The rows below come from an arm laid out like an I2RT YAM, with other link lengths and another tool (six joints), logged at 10 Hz.
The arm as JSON. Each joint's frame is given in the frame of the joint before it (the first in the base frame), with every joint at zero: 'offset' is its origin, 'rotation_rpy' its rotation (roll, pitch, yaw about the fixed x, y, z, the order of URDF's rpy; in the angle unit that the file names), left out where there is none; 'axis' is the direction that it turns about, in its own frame. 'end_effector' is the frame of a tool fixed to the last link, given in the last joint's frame.
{
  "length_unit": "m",
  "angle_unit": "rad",
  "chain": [
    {
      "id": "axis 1",
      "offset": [
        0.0,
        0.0,
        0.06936
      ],
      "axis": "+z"
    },
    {
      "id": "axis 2",
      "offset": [
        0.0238,
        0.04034,
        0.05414
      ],
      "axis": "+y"
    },
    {
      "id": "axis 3",
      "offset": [
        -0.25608,
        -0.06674,
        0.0
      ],
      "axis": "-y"
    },
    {
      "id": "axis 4",
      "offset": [
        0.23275,
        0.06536,
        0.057
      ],
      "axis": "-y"
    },
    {
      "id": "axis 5",
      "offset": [
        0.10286,
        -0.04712,
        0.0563
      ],
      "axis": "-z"
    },
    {
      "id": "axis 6",
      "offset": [
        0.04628,
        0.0,
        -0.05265
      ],
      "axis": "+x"
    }
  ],
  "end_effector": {
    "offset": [
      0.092,
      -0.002,
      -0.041
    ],
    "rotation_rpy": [
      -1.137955,
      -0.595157,
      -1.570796
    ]
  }
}
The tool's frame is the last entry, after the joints.
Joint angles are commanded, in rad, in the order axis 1, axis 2, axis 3, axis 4, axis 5, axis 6. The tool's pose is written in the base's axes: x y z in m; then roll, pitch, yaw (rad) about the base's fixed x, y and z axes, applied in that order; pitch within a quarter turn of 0, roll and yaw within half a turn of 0. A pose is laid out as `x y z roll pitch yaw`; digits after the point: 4 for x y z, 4 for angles.
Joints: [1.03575 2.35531 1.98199 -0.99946 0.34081 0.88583]
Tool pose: 0.2600 0.3884 0.0296 -2.4122 -0.2605 -0.8990
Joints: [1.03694 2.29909 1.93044 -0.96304 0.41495 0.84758]
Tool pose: 0.2683 0.3813 0.0436 -2.3562 -0.3258 -0.8954
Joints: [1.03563 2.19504 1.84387 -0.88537 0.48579 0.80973]
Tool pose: 0.2783 0.3758 0.0710 -2.2482 -0.3694 -0.9208
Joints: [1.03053 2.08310 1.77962 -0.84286 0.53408 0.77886]
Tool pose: 0.2843 0.3671 0.1056 -2.1507 -0.3907 -0.9550
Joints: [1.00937 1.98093 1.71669 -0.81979 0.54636 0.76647]
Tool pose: 0.2885 0.3517 0.1321 -2.0887 -0.3820 -0.9954
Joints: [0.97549 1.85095 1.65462 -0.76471 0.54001 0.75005]
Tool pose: 0.2969 0.3375 0.1715 -1.9775 -0.3343 -1.0530
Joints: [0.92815 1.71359 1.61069 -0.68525 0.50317 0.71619]
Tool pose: 0.3082 0.3239 0.2221 -1.8354 -0.2571 -1.0955
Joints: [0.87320 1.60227 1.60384 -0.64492 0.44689 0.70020]
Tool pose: 0.3161 0.3063 0.2707 -1.7195 -0.1748 -1.1234
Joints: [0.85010 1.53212 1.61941 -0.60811 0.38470 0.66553]
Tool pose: 0.3150 0.3010 0.3112 -1.6215 -0.1256 -1.0917
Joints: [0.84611 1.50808 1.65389 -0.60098 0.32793 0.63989]
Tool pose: 0.3102 0.3036 0.3359 -1.5696 -0.1015 -1.0401
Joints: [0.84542 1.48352 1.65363 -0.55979 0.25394 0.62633]
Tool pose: 0.3036 0.3105 0.3537 -1.5154 -0.0666 -0.9725
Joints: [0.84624 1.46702 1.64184 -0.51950 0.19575 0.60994]
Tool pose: 0.2982 0.3163 0.3635 -1.4763 -0.0518 -0.9140
